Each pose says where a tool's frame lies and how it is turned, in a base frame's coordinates. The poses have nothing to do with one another.
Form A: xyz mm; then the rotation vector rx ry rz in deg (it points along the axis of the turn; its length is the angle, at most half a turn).
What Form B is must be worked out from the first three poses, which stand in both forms.
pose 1, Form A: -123.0 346.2 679.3 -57.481 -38.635 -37.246
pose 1, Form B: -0.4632 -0.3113 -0.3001 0.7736 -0.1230 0.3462 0.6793
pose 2, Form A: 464.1 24.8 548.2 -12.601 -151.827 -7.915
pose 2, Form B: -0.0802 -0.9668 -0.0504 0.2372 0.4641 0.0248 0.5482
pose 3, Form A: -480.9 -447.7 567.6 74.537 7.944 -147.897
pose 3, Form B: 0.4461 0.0475 -0.8851 0.1235 -0.4809 -0.4477 0.5676
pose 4, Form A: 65.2 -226.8 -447.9 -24.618 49.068 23.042
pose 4, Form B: -0.2053 0.4092 0.1922 0.8680 0.0652 -0.2268 -0.4479
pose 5, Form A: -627.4 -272.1 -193.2 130.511 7.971 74.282
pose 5, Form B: 0.8390 0.0512 0.4775 0.2556 -0.6274 -0.2721 -0.1932
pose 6, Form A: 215.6 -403.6 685.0 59.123 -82.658 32.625
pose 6, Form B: 0.4445 -0.6215 0.2453 0.5967 0.2156 -0.4036 0.6850
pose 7, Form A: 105.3 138.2 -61.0 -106.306 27.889 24.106
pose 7, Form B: -0.7857 0.2061 0.1782 0.5555 0.1053 0.1382 -0.0610
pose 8, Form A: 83.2 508.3 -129.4 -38.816 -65.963 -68.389
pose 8, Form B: -0.2952 -0.5017 -0.5201 0.6250 0.0832 0.5083 -0.1294
